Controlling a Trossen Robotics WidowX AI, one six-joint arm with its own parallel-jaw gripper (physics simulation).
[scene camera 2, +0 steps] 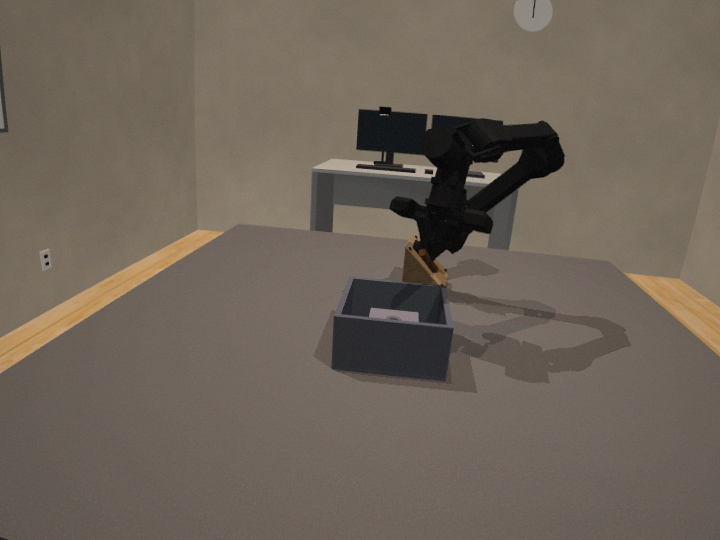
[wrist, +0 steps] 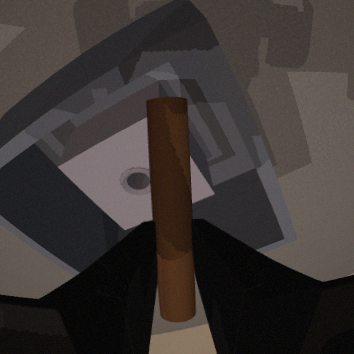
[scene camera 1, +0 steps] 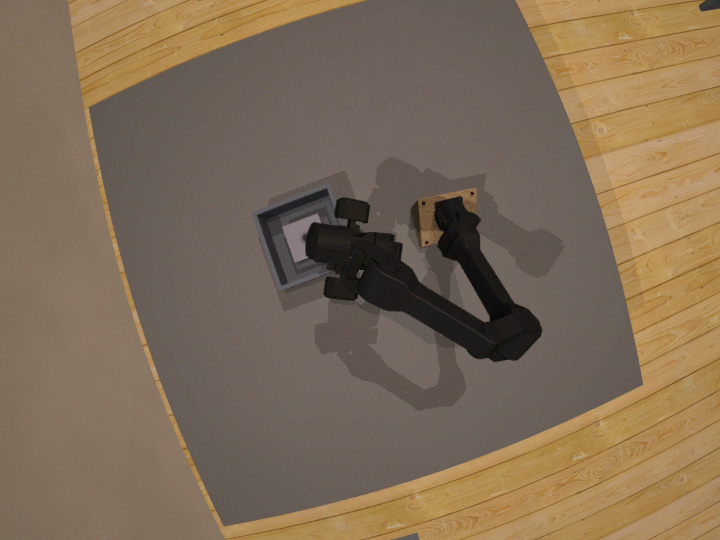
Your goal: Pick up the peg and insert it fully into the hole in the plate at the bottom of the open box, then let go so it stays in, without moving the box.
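Seen in the pictures: gripper, fingertip midpoint: (scene camera 2: 428,259) (wrist: 173,231); arm's base, origin of the base link: (scene camera 1: 449,210).
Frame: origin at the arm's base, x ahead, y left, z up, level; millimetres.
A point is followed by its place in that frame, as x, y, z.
My gripper (scene camera 2: 431,256) @(275, 23, 71) (wrist: 173,231) @(275, 23, 71) is shut on the brown peg (scene camera 2: 426,255) @(300, 20, 86) (wrist: 170,175) @(257, 30, 64), whose ends stick out on both sides of the fingers. In scene camera 2 the peg is tilted, higher than the back rim of the open grey box (scene camera 1: 269,249) @(417, -17, -1) (scene camera 2: 392,348) @(427, -12, -38) (wrist: 277,202) @(360, 69, 8). In scene camera 1 my gripper and wrist cover the box's right side. The pale plate (scene camera 1: 294,247) @(365, -9, -32) (scene camera 2: 410,316) @(307, 4, -32) (wrist: 107,170) @(313, -39, -32) lies at the box bottom. Its round hole (scene camera 2: 394,318) @(323, -23, -33) (wrist: 138,181) @(340, -28, -40) shows just left of the peg in the wrist view. The fingertips are hidden in scene camera 1.
The arm's wooden base block (scene camera 1: 429,226) @(50, 23, -23) (scene camera 2: 415,268) @(71, -9, -17) stands right of the box in scene camera 1 and behind it in scene camera 2. The box walls (scene camera 2: 430,302) @(241, 36, -26) rise around the plate. A desk (scene camera 2: 343,166) with monitors (scene camera 2: 391,131) stands beyond the table (scene camera 1: 232,406) @(648, 343, -90).
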